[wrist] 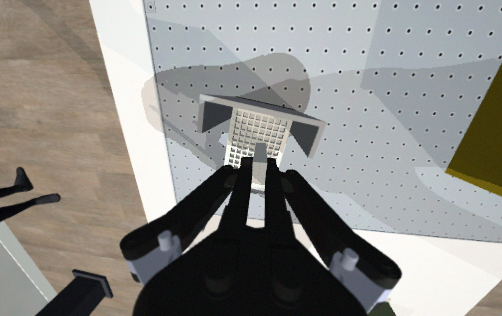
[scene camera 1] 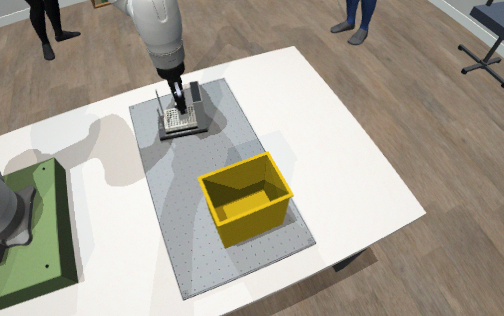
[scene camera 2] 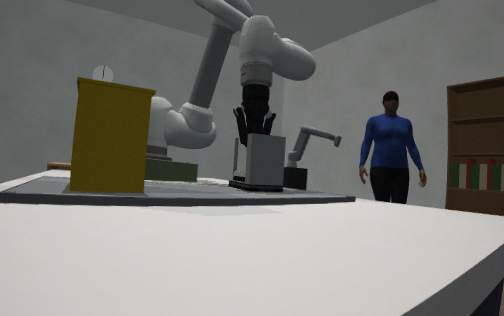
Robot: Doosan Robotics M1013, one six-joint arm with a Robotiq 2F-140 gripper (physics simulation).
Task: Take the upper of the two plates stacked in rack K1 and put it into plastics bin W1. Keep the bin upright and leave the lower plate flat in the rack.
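Pixels of known places: gripper, fingertip midpoint: (wrist: 260,152) (scene camera 1: 183,117); arm's base, link origin: (scene camera 1: 5,221) (scene camera 2: 148,159).
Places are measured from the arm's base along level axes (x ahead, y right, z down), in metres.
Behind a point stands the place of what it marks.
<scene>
Rack K1 (scene camera 1: 201,117) {y -0.181, x 0.619, z -0.007 m} (scene camera 2: 266,162) {y -0.223, x 0.634, z -0.006 m} (wrist: 201,112) {y -0.273, x 0.624, z -0.075 m} is grey with upright walls on a dark base. The light upper plate (scene camera 1: 174,117) {y -0.235, x 0.537, z 0.022 m} (wrist: 250,127) {y -0.243, x 0.599, z 0.032 m} has a grid of holes and a grey upright grip at its middle. It lies level between the rack's walls. The lower plate is mostly hidden beneath it, and I cannot tell how large any gap between them is. My gripper (scene camera 1: 183,111) {y -0.223, x 0.566, z 0.021 m} (wrist: 260,152) {y -0.223, x 0.566, z 0.021 m} points down, shut on the upper plate's grip; in scene camera 2 the rack wall hides its fingertips. Plastics bin W1 (scene camera 1: 255,225) {y 0.203, x 0.666, z -0.011 m} (scene camera 2: 110,140) {y 0.136, x 0.743, z -0.017 m} (wrist: 485,130) {y 0.085, x 0.643, z 0.048 m} is yellow, open-topped, upright and empty.
Rack and bin stand on a grey perforated board (scene camera 1: 170,240) {y 0.149, x 0.447, z 0.068 m} (scene camera 2: 310,198) {y -0.261, x 0.766, z 0.069 m} (wrist: 375,30) {y -0.100, x 0.743, z 0.068 m} on the white table (scene camera 1: 340,165) {y 0.067, x 0.998, z 0.081 m}. A green block (scene camera 1: 40,215) {y 0.011, x 0.111, z -0.002 m} (scene camera 2: 175,170) {y -0.094, x 0.149, z 0.037 m} carries the arm's base. The rack's walls rise on either side of the plate.
</scene>
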